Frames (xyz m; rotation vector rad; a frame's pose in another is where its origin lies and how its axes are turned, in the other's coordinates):
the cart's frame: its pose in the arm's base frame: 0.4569 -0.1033 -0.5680 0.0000 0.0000 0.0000
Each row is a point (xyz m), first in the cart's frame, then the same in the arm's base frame.
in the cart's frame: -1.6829 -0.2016 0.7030
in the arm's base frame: -1.2260 -0.3049 0.1350
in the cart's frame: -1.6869 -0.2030 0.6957
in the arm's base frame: -1.2300 -0.3063 0.1277
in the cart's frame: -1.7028 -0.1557 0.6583
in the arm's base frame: -1.2459 -0.2590 0.0903
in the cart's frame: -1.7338 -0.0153 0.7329
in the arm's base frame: -1.2769 -0.1186 0.1649
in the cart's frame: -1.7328 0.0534 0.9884
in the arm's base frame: -1.2759 -0.0499 0.4204
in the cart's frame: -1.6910 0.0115 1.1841
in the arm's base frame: -1.2341 -0.0918 0.6161
